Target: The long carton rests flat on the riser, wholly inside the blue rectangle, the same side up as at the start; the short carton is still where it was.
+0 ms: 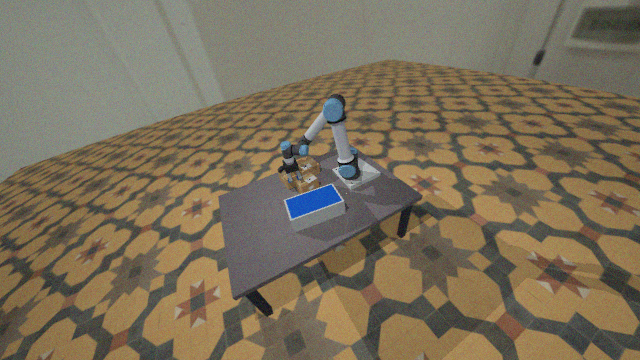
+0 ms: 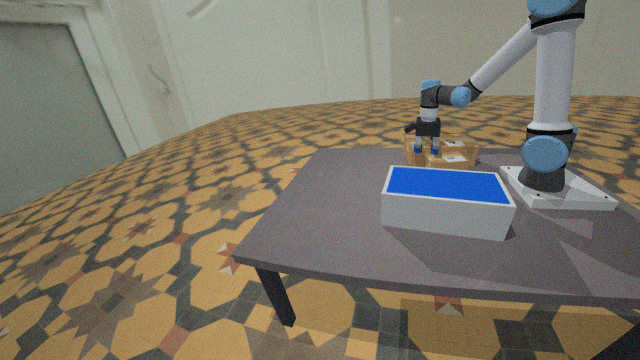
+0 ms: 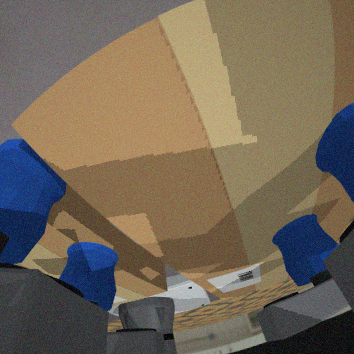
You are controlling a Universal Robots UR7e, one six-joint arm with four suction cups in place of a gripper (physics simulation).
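Where they show: hand, its tool point: (image 1: 292, 174) (image 2: 426, 146) (image 3: 190, 207); arm's base, origin of its link: (image 2: 539, 182) (image 3: 146, 305).
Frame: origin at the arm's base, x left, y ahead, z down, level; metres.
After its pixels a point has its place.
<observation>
Two brown cartons lie side by side on the table behind the riser. The long carton (image 1: 311, 164) @(x -0.190, y 0.266, z -0.074 m) (image 2: 413, 157) @(x -0.079, y 0.492, z -0.033 m) (image 3: 123, 105) @(x -0.111, y 0.496, z -0.083 m) is the rear one. The short carton (image 1: 308, 183) @(x 0.025, y 0.356, z -0.066 m) (image 2: 447, 161) @(x 0.014, y 0.355, z -0.065 m) lies in front of it, next to the riser. My gripper (image 1: 294, 176) @(x -0.129, y 0.440, z -0.073 m) (image 2: 426, 149) @(x -0.129, y 0.440, z -0.073 m) (image 3: 182, 218) @(x -0.129, y 0.440, z -0.073 m) stands upright over the long carton's left end, with its blue suction cups down on the carton's top. The carton rests on the table. The white riser (image 1: 318, 216) @(x 0.331, y 0.383, z -0.034 m) (image 2: 440, 218) @(x 0.331, y 0.383, z -0.023 m) carries the blue rectangle (image 1: 313, 201) @(x 0.241, y 0.380, z -0.086 m) (image 2: 443, 183) @(x 0.237, y 0.381, z -0.087 m), which has nothing on it.
The grey table (image 1: 265, 243) @(x 0.340, y 0.750, z 0.034 m) (image 2: 340, 214) @(x 0.315, y 0.705, z 0.034 m) stands on a patterned tile floor. The arm's base plate (image 1: 356, 173) @(x 0.063, y -0.018, z -0.046 m) is at the table's back right corner, close to the cartons. The riser sits mid-table, just in front of the cartons.
</observation>
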